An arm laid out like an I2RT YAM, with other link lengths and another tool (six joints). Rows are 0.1 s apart.
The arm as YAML. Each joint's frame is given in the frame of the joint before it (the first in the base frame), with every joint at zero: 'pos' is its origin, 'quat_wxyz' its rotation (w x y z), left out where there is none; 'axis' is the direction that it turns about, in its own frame. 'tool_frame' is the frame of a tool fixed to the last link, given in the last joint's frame.
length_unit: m
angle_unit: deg
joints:
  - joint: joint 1
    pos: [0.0, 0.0, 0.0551]
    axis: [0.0, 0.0, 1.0]
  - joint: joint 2
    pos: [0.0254, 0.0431, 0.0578]
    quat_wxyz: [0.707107, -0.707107, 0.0, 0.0]
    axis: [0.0, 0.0, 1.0]
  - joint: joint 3
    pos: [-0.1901, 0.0, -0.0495]
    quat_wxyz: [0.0, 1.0, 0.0, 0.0]
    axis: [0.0, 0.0, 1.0]
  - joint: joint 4
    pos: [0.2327, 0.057, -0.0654]
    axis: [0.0, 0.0, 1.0]
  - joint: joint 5
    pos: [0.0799, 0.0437, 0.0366]
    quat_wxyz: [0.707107, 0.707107, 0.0, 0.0]
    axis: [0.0, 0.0, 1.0]
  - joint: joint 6
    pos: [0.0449, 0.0, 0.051]
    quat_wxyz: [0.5, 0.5, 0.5, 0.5]
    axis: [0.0, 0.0, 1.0]
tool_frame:
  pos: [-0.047, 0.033, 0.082]
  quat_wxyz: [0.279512, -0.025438, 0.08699, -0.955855]
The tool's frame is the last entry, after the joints.
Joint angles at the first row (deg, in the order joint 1, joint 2, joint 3, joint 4, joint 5, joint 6):
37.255 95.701 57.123 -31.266 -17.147 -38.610
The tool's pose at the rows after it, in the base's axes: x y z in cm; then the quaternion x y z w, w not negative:
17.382 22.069 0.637 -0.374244 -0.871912 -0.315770 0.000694
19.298 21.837 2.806 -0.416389 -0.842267 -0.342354 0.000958
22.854 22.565 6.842 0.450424 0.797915 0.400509 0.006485
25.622 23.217 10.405 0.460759 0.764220 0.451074 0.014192
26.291 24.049 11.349 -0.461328 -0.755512 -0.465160 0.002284
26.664 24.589 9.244 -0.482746 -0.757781 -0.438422 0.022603
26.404 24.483 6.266 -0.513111 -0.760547 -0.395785 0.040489
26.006 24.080 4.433 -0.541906 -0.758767 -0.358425 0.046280
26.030 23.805 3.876 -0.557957 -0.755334 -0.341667 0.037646
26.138 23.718 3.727 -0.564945 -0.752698 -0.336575 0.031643
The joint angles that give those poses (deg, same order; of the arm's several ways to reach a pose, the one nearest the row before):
36.118 92.488 56.358 -32.009 -17.169 -38.021
31.923 90.631 58.895 -33.824 -19.726 -35.397
27.638 90.126 65.930 -34.588 -23.485 -31.529
25.081 90.542 72.313 -34.217 -26.458 -28.687
24.993 92.838 75.790 -34.305 -28.797 -27.267
25.409 98.718 77.888 -34.347 -28.643 -25.889
25.583 104.072 78.085 -34.699 -27.507 -24.492
25.583 106.999 78.061 -35.901 -25.671 -22.808
25.583 107.635 78.064 -36.448 -23.682 -21.541
25.583 107.744 78.062 -36.468 -22.699 -20.841

